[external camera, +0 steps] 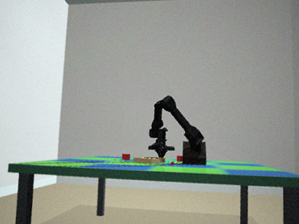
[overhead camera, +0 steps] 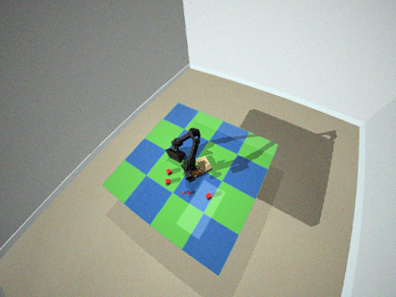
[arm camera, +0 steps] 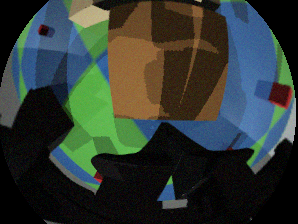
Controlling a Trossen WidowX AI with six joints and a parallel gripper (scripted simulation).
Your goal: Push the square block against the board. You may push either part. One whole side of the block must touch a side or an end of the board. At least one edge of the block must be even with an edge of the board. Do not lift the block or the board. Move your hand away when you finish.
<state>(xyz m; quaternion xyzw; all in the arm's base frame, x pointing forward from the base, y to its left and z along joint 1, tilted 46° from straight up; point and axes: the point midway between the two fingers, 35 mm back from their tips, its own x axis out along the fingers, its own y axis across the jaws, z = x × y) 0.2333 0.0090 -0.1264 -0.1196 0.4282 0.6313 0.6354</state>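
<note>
Right now my gripper tip is 3 cm short of the brown square block, 6 cm to the right of it and 1 cm below it. Also, from my gripper tip: pale tan board 5 cm ahead, 17 cm to the left, 1 cm above.
</note>
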